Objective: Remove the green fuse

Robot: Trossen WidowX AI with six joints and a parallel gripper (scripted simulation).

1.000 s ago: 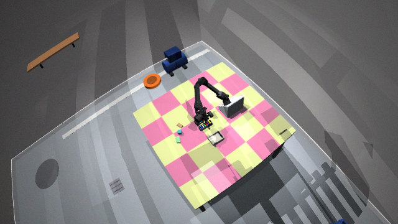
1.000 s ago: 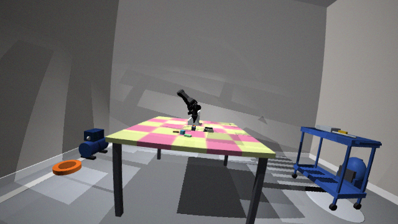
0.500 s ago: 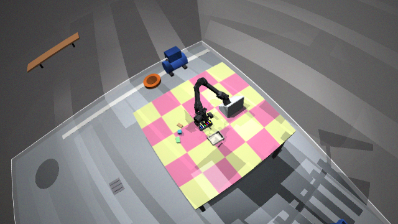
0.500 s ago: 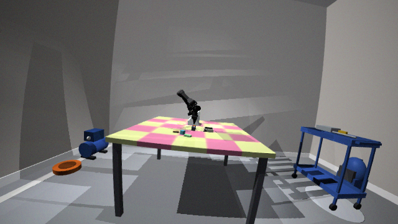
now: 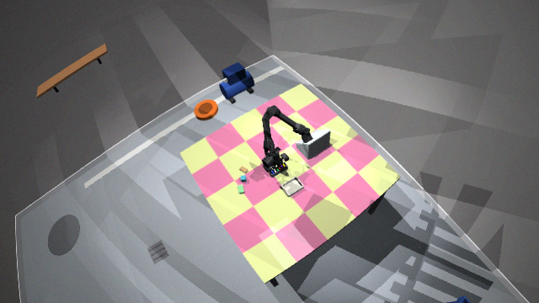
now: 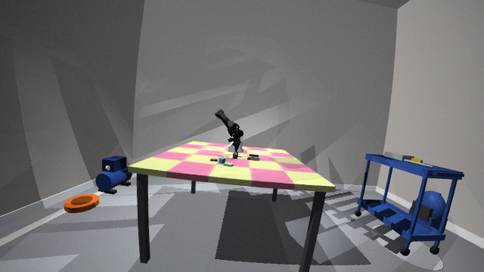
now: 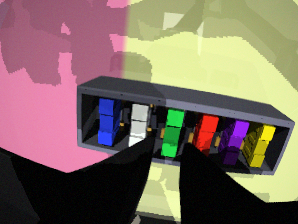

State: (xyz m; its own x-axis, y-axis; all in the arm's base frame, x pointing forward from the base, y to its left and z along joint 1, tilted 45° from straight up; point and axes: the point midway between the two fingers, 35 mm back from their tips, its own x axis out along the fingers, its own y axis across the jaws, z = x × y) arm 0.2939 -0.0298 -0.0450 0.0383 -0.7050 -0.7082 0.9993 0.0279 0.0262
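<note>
My gripper tip is now 2 cm past the white tray, 17 cm to the right of it and 5 cm above it.
</note>
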